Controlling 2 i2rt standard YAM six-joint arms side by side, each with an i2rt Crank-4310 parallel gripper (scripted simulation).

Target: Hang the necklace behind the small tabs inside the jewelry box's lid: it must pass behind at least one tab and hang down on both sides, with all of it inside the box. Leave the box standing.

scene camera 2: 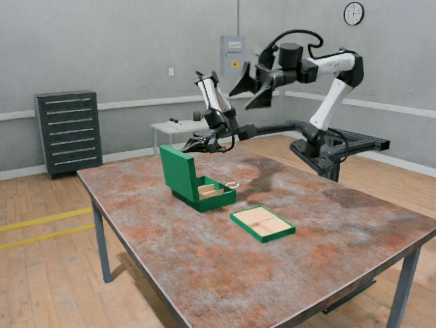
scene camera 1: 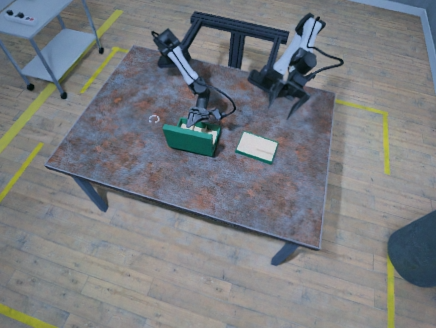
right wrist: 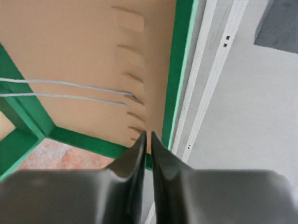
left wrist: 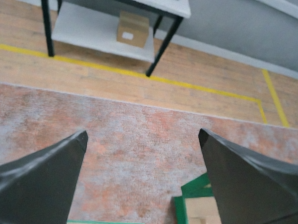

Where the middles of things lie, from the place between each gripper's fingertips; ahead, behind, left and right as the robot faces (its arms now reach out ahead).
Labels:
Now: right hand 8 cm past the green jewelry box (scene camera 2: 179, 171) and 11 cm above it.
I see my left gripper 70 mm past the green jewelry box, 400 mm to the left of it and 360 mm above it.

